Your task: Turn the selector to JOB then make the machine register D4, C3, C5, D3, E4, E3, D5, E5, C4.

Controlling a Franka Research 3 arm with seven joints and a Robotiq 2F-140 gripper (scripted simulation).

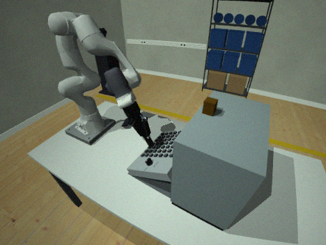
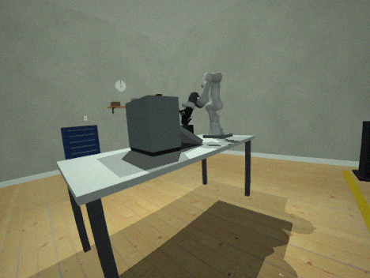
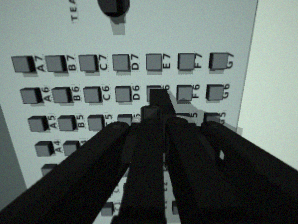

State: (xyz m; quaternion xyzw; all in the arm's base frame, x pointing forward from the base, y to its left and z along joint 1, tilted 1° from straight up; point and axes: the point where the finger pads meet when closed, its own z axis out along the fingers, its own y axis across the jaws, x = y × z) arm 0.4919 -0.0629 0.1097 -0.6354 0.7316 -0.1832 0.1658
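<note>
The key is 100 mm ahead of my hand, 50 mm to the left of it and 20 mm below it. Also, from my hand: selector knob 50 mm ahead, 100 mm to the right, 30 mm below.
</note>
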